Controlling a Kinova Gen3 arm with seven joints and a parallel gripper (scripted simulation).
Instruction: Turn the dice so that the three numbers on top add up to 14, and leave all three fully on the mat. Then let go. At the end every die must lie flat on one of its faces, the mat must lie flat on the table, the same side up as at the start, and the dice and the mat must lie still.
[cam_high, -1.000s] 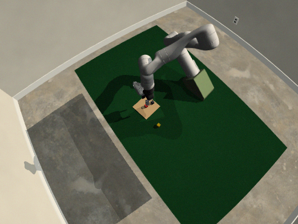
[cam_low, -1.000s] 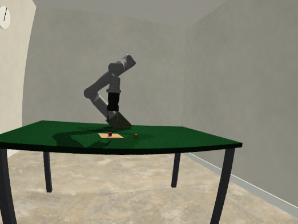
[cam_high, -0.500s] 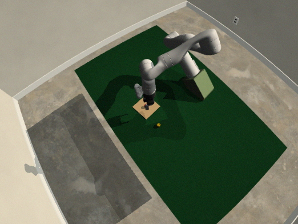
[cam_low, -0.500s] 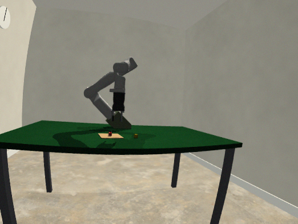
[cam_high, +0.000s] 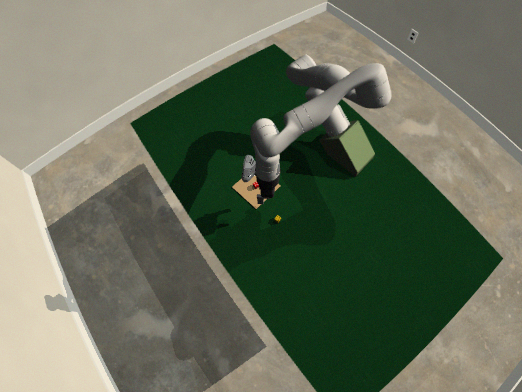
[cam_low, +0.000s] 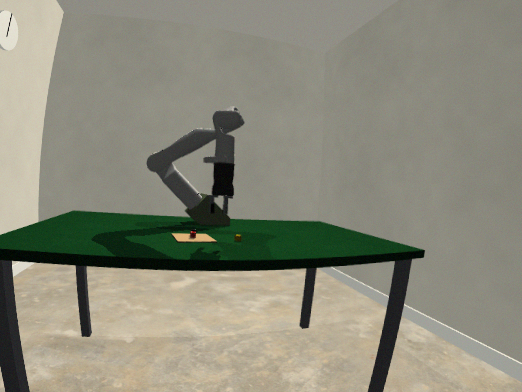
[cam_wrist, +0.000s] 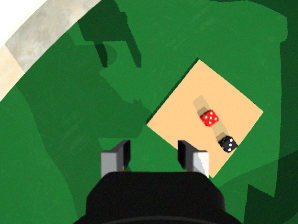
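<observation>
Right now the yellow die is 11 cm below my hand, 8 cm to the left of it and 1 cm behind it. The rest, counted from my hand: black die 10 cm below, 8 cm to the right, 8 cm behind; tan mat 11 cm below, 8 cm to the right, 3 cm behind; red die 10 cm below, 8 cm to the right, 3 cm behind.
</observation>
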